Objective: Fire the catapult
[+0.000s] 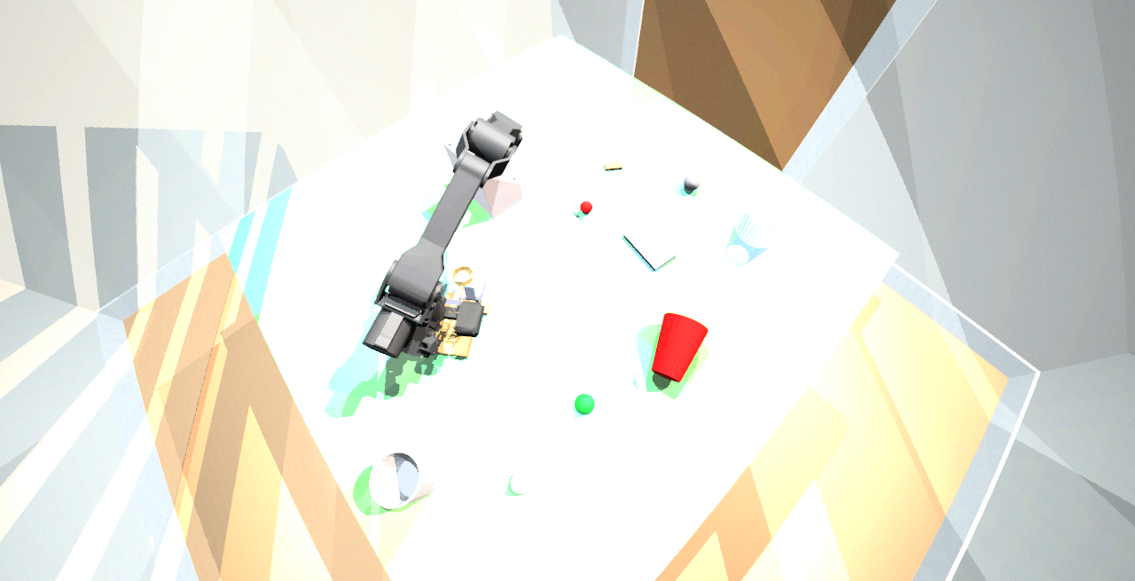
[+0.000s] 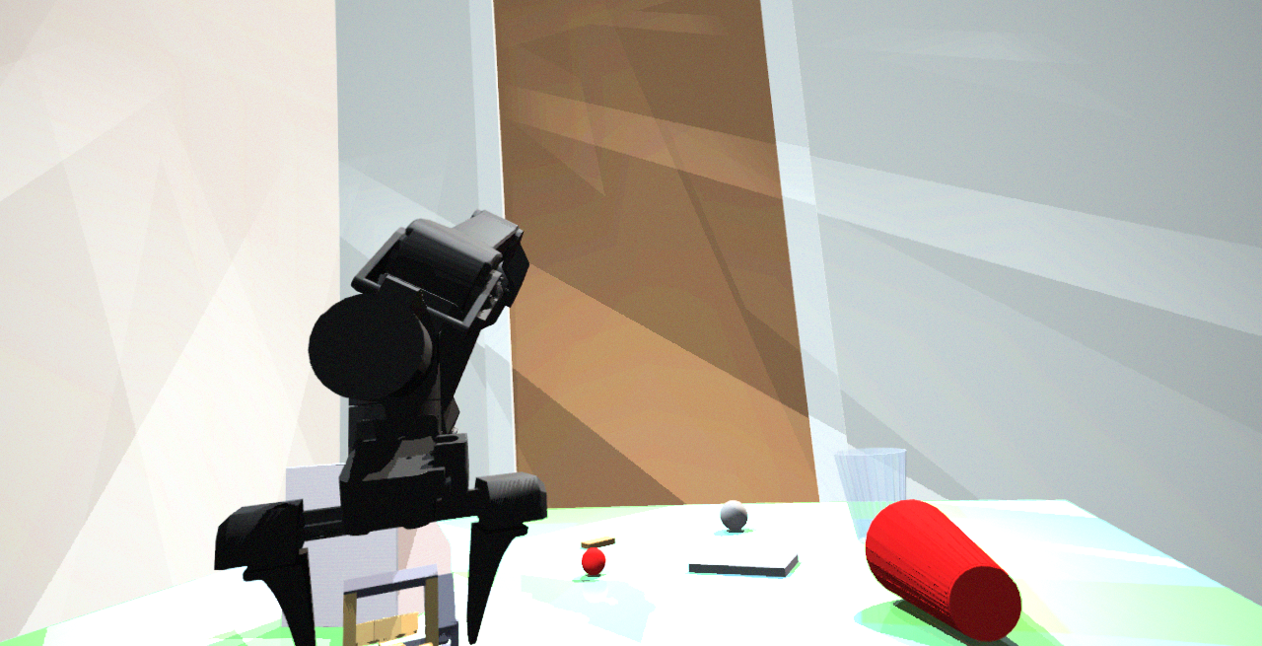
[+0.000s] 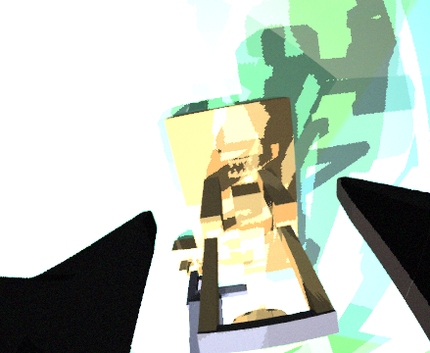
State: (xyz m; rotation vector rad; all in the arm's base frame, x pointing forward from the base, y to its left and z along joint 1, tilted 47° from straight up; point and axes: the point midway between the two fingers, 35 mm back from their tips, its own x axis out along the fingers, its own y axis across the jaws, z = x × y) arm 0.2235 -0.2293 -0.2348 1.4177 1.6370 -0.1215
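Right now the red ball is 45 cm to the left of my gripper tip and 5 cm below it. From my gripper tip the other things lie so: green ball (31 cm ahead, 8 cm to the left, 5 cm below); wooden catapult (3 cm behind, 7 cm to the left, 2 cm below); white mug (15 cm ahead, 23 cm to the right, 4 cm below).
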